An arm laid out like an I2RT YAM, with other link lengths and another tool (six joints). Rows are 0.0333 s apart.
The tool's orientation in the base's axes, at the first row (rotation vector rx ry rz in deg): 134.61, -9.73, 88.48
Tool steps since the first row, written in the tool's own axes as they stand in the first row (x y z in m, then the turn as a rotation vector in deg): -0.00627, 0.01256, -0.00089, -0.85, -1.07, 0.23; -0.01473, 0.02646, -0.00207, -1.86, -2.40, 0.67; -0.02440, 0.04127, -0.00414, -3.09, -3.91, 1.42; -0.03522, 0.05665, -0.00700, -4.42, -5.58, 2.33; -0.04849, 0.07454, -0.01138, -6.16, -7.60, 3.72
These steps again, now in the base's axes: -0.00676, -0.01200, -0.00285, 0.15, 0.86, -1.07; -0.01503, -0.02534, -0.00731, 0.48, 1.89, -2.42; -0.02482, -0.03933, -0.01237, 1.05, 2.97, -4.12; -0.03592, -0.05368, -0.01807, 1.75, 4.14, -5.99; -0.05003, -0.07009, -0.02495, 2.81, 5.44, -8.49
